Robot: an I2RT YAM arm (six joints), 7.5 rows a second.
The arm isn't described. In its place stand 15 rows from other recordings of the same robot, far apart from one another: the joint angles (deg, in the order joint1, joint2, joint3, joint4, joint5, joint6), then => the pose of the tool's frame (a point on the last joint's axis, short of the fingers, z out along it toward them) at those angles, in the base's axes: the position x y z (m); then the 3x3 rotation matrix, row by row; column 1 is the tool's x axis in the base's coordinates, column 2 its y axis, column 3 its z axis.
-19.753, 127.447, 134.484, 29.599, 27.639, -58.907 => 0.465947 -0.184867 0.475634; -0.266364 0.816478 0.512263; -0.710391 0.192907 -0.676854; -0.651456 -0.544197 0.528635
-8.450, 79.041, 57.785, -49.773, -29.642, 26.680 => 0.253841 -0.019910 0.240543; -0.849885 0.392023 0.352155; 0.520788 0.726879 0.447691; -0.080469 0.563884 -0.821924
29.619, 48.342, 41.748, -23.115, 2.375, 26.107 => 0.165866 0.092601 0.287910; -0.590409 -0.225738 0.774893; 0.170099 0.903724 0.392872; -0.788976 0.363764 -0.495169
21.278, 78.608, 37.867, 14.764, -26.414, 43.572 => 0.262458 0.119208 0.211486; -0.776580 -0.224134 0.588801; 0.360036 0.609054 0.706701; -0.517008 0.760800 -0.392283
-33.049, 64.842, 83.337, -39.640, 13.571, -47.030 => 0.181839 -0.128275 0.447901; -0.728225 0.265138 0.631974; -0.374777 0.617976 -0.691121; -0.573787 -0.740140 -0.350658
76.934, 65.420, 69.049, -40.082, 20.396, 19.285 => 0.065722 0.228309 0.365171; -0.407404 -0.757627 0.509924; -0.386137 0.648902 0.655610; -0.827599 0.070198 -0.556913
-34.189, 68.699, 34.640, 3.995, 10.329, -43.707 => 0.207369 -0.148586 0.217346; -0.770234 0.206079 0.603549; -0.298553 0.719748 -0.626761; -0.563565 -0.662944 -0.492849
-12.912, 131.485, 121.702, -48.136, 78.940, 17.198 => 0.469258 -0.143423 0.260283; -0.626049 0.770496 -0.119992; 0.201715 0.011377 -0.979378; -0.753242 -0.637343 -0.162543
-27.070, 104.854, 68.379, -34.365, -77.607, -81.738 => 0.324943 -0.127019 0.194163; 0.064957 -0.859379 0.507197; -0.271715 0.473833 0.837647; -0.960183 -0.192224 -0.202728
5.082, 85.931, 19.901, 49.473, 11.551, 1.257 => 0.259599 0.015930 0.146314; -0.281490 0.110597 0.953169; -0.003456 0.993212 -0.116264; -0.959558 -0.036021 -0.279198
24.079, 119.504, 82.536, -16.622, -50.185, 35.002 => 0.389916 0.204198 0.165970; -0.990480 -0.133495 0.033603; -0.040336 0.514833 0.856341; -0.131617 0.846833 -0.515316
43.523, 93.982, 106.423, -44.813, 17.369, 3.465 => 0.265343 0.237348 0.430424; -0.416192 -0.450094 0.790063; -0.315717 0.886366 0.338643; -0.852706 -0.108496 -0.511000
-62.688, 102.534, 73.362, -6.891, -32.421, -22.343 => 0.202592 -0.350715 0.242926; -0.459354 0.407111 0.789464; 0.190154 0.913249 -0.360302; -0.867661 -0.015387 -0.496919
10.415, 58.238, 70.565, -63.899, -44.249, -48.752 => 0.162134 0.055059 0.370939; -0.089930 -0.945904 0.311734; -0.564122 0.306330 0.766765; -0.820780 -0.106901 -0.561153
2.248, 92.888, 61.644, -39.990, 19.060, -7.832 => 0.308738 0.000485 0.199461; -0.946539 -0.061659 0.316642; -0.166054 0.934661 -0.314380; -0.276569 -0.350152 -0.894932
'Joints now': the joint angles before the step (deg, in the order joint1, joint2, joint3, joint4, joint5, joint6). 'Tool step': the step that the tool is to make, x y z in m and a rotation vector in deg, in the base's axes. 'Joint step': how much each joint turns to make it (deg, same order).
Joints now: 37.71, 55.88, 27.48, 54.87, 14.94, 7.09
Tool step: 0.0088, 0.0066, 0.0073, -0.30, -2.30, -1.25
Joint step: 0.01, 3.71, 2.42, 3.48, 0.36, -2.12
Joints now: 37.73, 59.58, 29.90, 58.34, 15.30, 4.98
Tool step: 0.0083, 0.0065, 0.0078, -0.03, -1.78, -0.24
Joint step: -0.04, 3.13, 2.67, 2.14, -0.37, -1.11
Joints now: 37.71, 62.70, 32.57, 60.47, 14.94, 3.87
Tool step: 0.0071, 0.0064, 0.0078, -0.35, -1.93, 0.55
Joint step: 0.00, 2.64, 2.61, 1.60, -1.23, -0.99
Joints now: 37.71, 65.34, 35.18, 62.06, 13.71, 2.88
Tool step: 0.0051, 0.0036, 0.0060, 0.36, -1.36, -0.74
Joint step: -0.02, 1.84, 1.89, 1.46, 0.31, -0.87
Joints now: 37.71, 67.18, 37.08, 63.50, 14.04, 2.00
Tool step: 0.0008, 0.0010, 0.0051, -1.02, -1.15, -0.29
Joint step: -0.02, 0.18, 1.06, -0.25, -0.61, -1.45
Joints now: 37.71, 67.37, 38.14, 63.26, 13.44, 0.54
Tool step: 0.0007, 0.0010, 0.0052, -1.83, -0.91, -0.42
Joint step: -0.03, -0.06, 1.16, -1.18, -0.80, -1.93
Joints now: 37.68, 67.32, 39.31, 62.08, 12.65, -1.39
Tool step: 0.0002, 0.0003, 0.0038, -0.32, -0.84, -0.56
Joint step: 0.03, 0.11, 0.70, 0.09, 0.06, -0.99
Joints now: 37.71, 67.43, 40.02, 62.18, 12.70, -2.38
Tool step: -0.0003, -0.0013, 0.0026, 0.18, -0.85, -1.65
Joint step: -0.04, 0.01, 0.24, 0.84, 1.09, -1.27
